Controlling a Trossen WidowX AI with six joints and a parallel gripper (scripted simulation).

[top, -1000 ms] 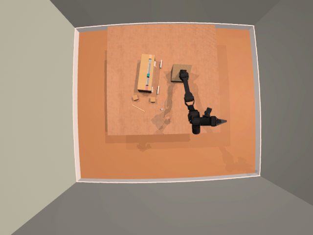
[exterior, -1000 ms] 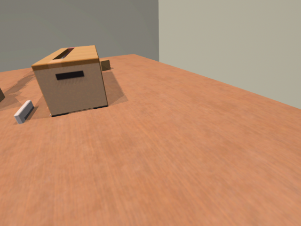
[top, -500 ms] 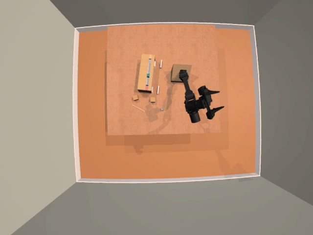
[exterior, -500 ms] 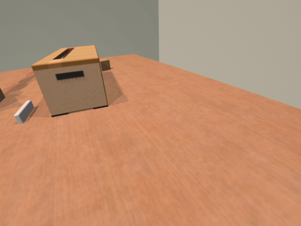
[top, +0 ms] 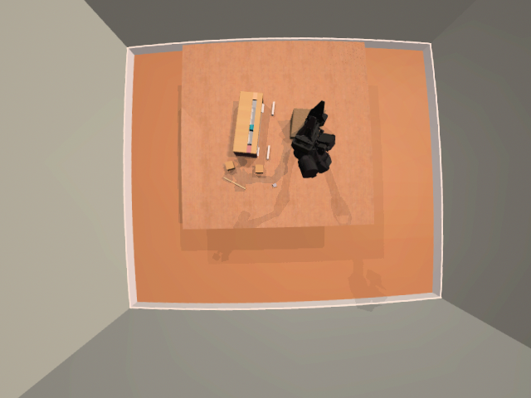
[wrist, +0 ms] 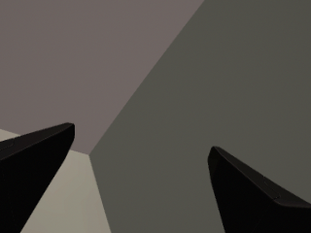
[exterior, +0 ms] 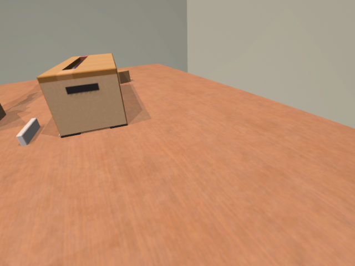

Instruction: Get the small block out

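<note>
My gripper tip is 72 cm above the teal block, 24 cm short of it and 18 cm to the left of it. Round my gripper tip: thin stick (80 cm below, 35 cm ahead, 16 cm to the left); then tiny grey cube (80 cm below, 17 cm to the left, 9 cm ahead); then tan box (75 cm below, 23 cm ahead, 20 cm to the right).
</note>
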